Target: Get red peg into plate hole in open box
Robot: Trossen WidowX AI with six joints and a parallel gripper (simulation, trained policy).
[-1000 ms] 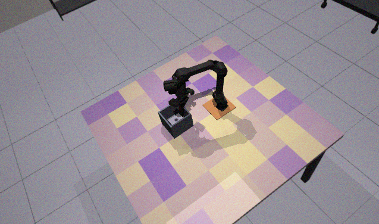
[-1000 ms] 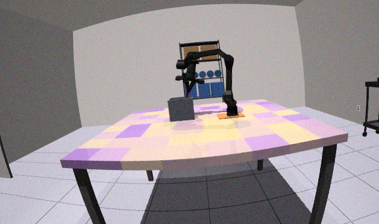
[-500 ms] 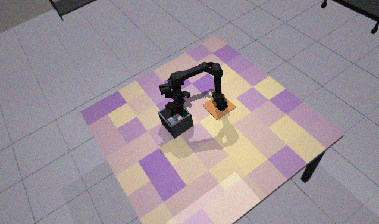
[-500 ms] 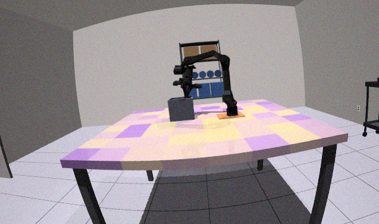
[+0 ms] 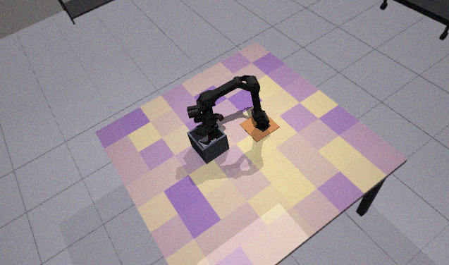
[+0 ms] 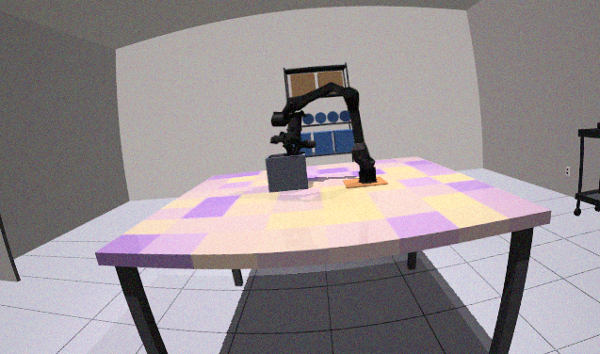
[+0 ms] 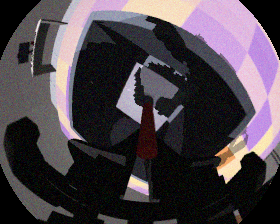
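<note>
Now: the pale plate 6 cm below my gripper tip, 2 cm to the right of it and 2 cm ahead of it. The rest, counted from my gripper tip: red peg 2 cm to the right, 1 cm above.
</note>
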